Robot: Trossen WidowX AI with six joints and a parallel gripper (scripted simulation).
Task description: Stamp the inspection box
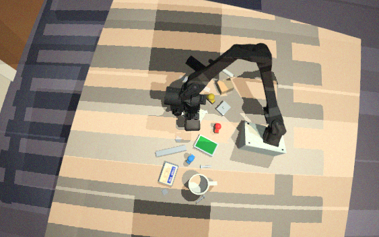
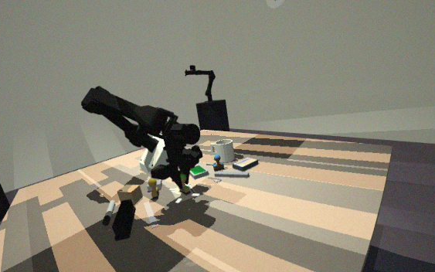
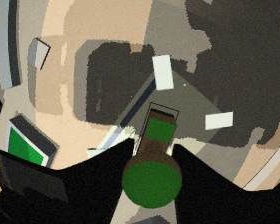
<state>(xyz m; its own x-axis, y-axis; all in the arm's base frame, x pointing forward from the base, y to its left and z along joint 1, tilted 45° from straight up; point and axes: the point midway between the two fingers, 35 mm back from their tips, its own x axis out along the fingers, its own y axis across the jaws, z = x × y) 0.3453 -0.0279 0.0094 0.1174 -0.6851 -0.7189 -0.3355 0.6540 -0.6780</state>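
Now: the green-knobbed stamp right at my gripper tip. The rest, counted from my gripper tip: red stamp (120 mm behind, 30 mm to the left); then card (30 mm below); then yellow stamp (90 mm to the right, 60 mm behind).
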